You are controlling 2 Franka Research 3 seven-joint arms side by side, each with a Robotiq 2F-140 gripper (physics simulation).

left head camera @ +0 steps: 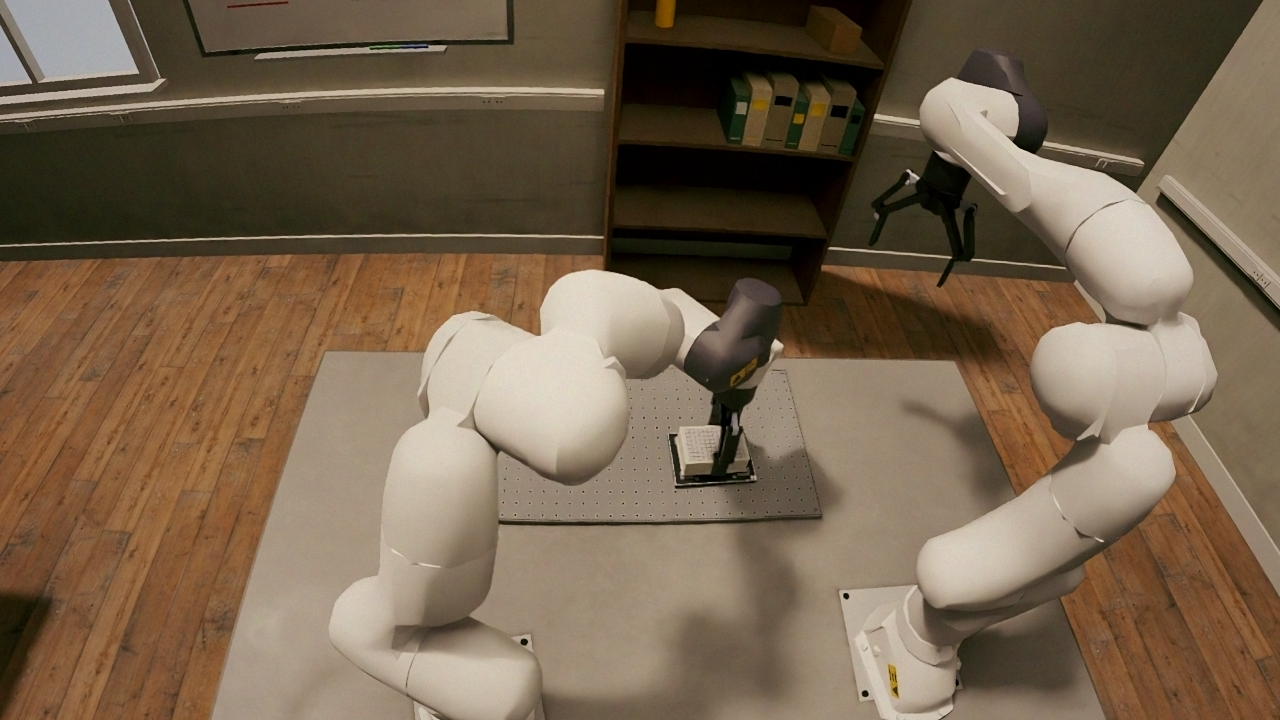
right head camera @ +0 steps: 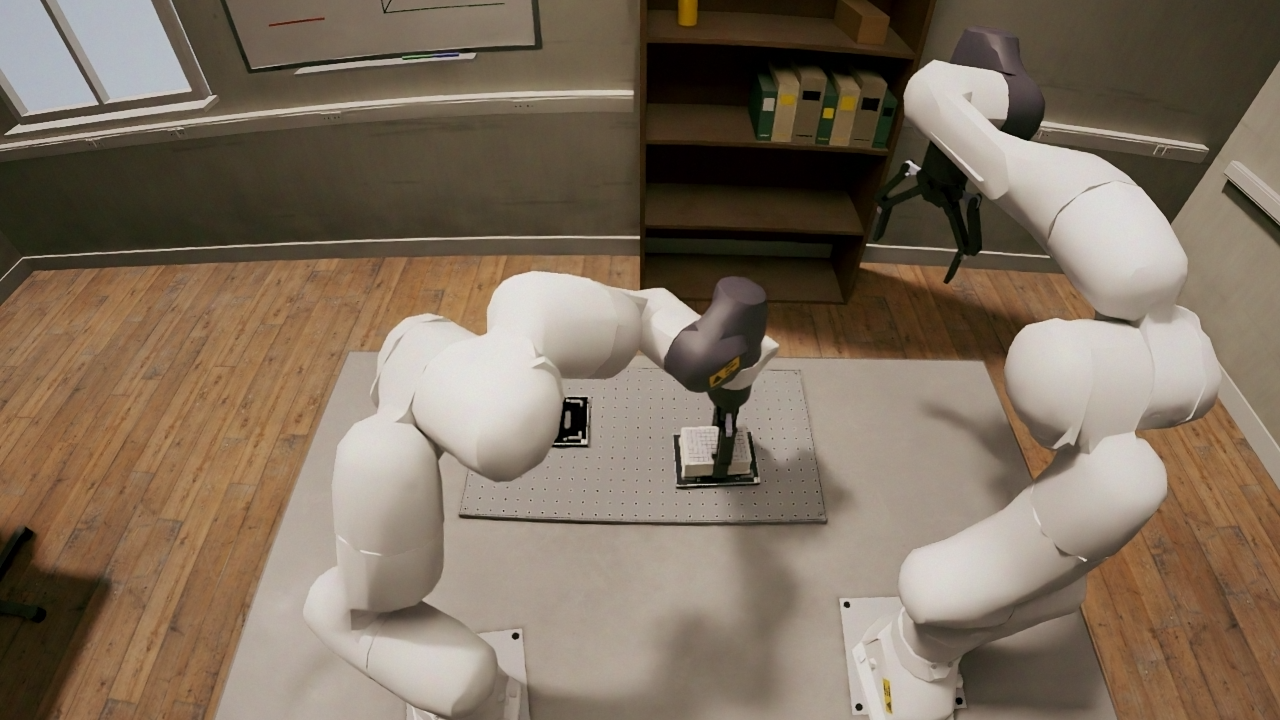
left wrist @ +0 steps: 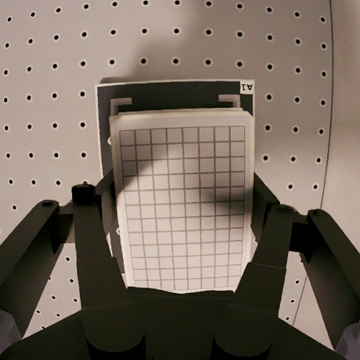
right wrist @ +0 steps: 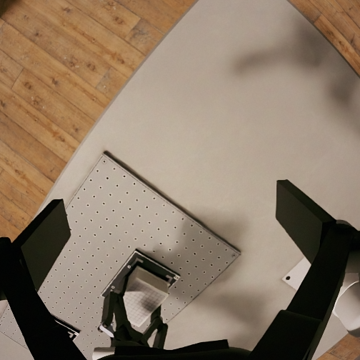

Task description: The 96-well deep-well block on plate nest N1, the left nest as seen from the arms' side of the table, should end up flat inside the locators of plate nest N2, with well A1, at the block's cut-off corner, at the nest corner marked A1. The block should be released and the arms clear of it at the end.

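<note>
The white 96-well block [left head camera: 698, 447] [right head camera: 698, 450] [left wrist: 182, 200] [right wrist: 145, 295] is level over plate nest N2 [left head camera: 716, 484] [right head camera: 716, 484] [left wrist: 170, 92], very low; whether it rests inside the locators cannot be told. In the left wrist view its cut-off corner is upper right, the same side as the nest's A1 mark [left wrist: 247, 87]. Two corner locators show just beyond its far edge. My left gripper [left head camera: 726, 452] [right head camera: 723, 452] is shut on the block's long sides. My right gripper [left head camera: 909, 259] [right head camera: 914, 256] [right wrist: 170, 209] is open and empty, high at the upper right in the head views.
Plate nest N1 [right head camera: 575, 420] is partly hidden by the left arm in the right head view. Both nests are on a perforated board [left head camera: 626, 505] [right head camera: 626, 501] [right wrist: 125, 190] on the grey table [left head camera: 608, 582] [right head camera: 608, 582]. A bookshelf [left head camera: 617, 179] [right head camera: 642, 179] stands behind.
</note>
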